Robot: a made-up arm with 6 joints.
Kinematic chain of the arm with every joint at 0, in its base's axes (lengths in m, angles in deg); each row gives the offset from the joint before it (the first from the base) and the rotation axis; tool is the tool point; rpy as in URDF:
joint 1: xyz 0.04 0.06 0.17 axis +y
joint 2: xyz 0 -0.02 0.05 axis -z
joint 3: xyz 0 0.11 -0.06 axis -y
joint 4: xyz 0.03 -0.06 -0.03 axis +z
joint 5: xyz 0 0.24 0.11 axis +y
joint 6: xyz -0.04 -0.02 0 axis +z
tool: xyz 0.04 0 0.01 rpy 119.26 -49.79 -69.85
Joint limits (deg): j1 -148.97..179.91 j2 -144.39..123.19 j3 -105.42..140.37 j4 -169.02..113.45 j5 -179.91..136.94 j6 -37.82..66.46
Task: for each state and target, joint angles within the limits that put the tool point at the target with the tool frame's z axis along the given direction. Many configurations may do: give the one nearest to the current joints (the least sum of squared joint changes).
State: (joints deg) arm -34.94 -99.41 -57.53 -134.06 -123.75 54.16
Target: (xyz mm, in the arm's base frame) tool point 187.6 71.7 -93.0 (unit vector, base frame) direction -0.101 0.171 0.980
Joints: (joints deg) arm -33.07 -47.69 -99.47 -95.10 -93.29 62.70
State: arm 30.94 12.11 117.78 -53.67 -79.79 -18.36
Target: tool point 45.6 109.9 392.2 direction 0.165 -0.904 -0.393
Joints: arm 27.13 27.11 101.94 -100.89 -119.70 -25.98
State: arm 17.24 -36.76 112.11 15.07 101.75 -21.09
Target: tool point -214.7 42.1 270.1 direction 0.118 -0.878 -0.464
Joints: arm 29.00 -73.36 105.33 12.13 94.37 -9.79
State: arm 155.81 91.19 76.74 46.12 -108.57 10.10
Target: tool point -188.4 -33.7 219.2 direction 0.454 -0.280 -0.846
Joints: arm 147.03 121.30 109.80 50.39 -122.28 -11.10
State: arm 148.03 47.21 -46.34 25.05 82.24 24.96
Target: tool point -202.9 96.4 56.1 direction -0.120 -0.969 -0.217
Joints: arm 138.12 58.27 -83.78 -10.19 113.91 -24.78
